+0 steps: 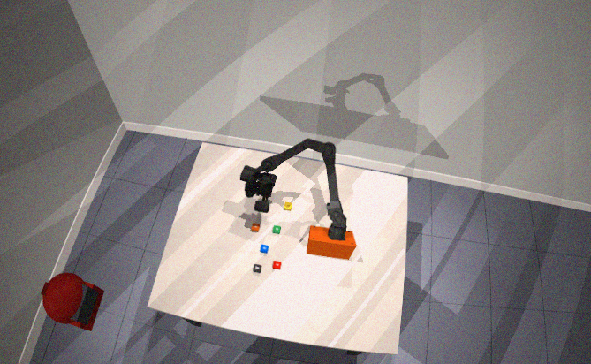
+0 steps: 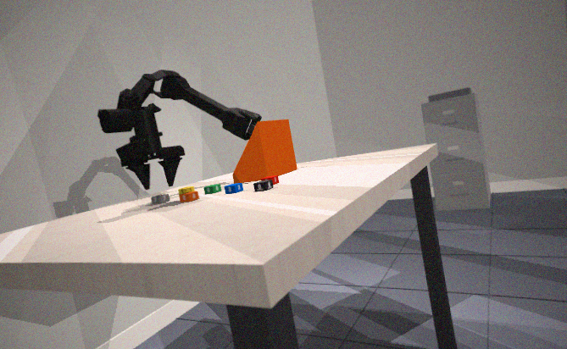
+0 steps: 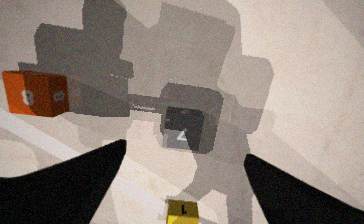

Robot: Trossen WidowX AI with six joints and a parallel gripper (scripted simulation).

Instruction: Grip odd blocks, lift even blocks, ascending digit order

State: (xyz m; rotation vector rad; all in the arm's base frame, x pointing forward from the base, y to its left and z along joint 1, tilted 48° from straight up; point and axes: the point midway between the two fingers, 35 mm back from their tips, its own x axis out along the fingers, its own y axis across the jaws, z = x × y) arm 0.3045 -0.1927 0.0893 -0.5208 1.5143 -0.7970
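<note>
My gripper tip is now 1 cm short of the grey block and 3 cm above it. Round my gripper tip: yellow block 10 cm behind, 3 cm below; green block 6 cm behind, 13 cm to the left, 3 cm below; orange block 4 cm ahead, 12 cm to the left, 3 cm below.
</note>
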